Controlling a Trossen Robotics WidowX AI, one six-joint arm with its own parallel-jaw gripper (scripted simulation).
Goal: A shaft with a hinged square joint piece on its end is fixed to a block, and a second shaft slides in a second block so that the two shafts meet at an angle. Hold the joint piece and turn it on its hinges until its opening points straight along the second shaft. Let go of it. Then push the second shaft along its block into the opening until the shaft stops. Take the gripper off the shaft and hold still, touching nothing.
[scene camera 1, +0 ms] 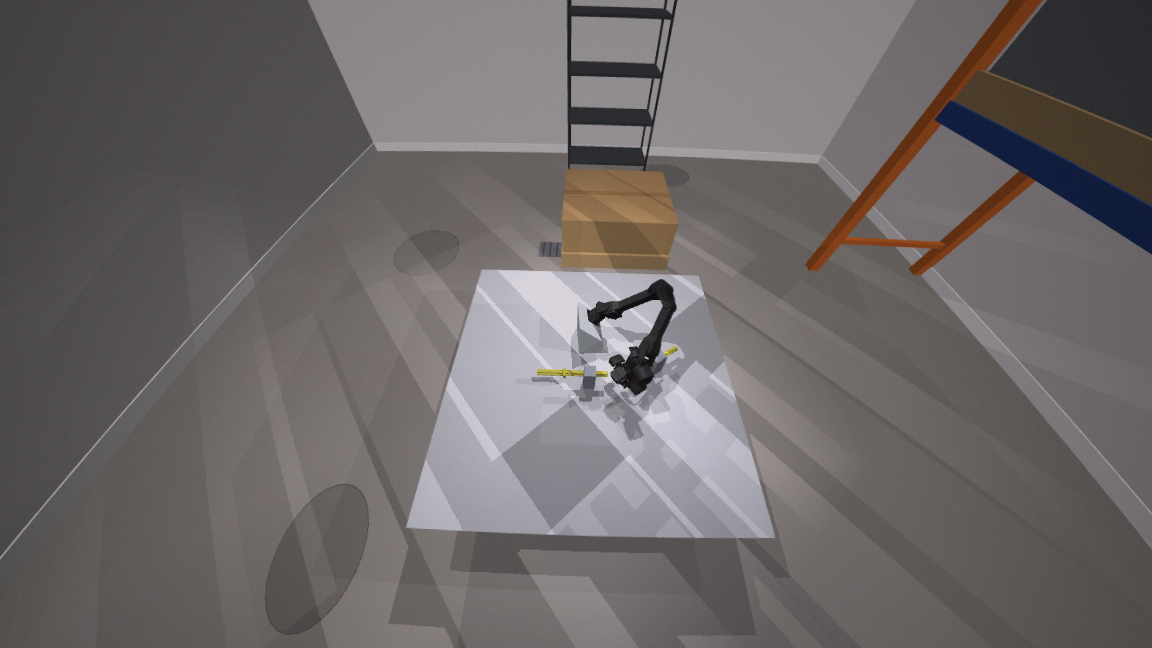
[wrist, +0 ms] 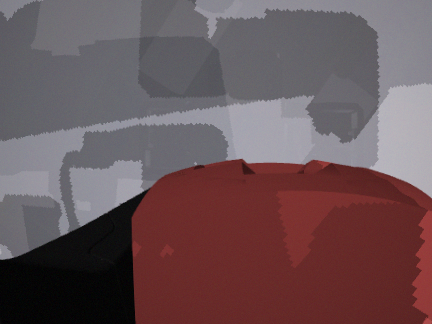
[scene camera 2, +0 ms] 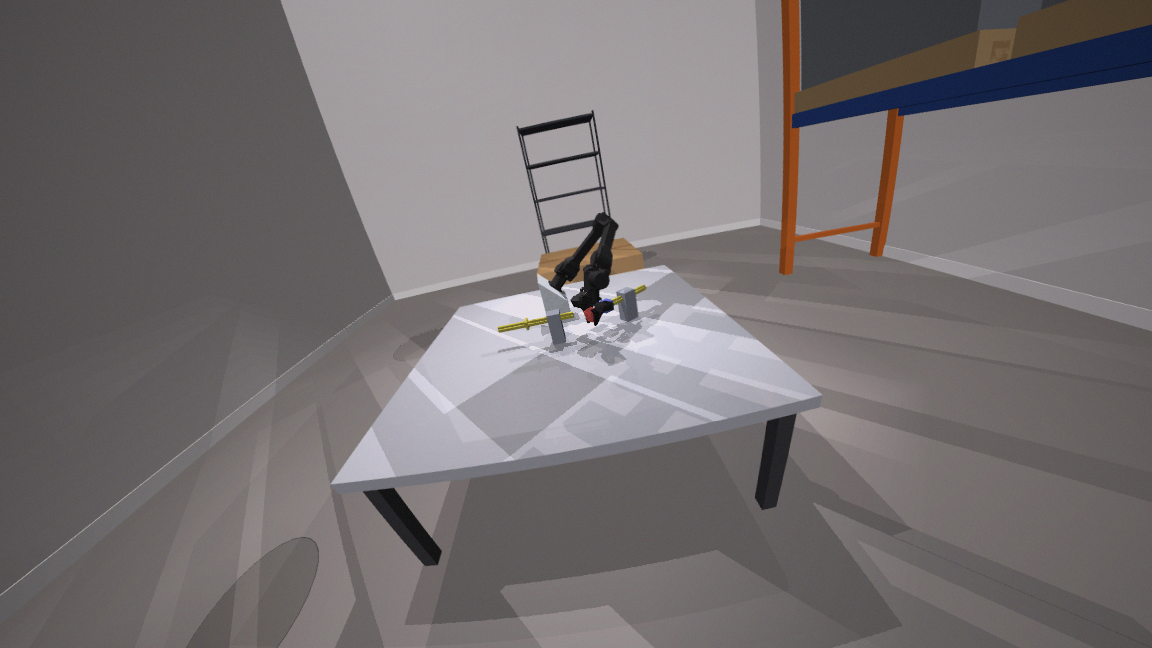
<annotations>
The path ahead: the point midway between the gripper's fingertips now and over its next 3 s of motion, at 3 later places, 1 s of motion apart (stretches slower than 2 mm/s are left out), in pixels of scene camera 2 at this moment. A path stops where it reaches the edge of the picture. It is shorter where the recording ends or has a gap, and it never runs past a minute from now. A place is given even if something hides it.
My gripper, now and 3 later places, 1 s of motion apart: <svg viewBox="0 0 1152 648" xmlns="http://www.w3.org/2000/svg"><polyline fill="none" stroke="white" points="592,324 588,304 584,292 586,298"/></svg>
</annotations>
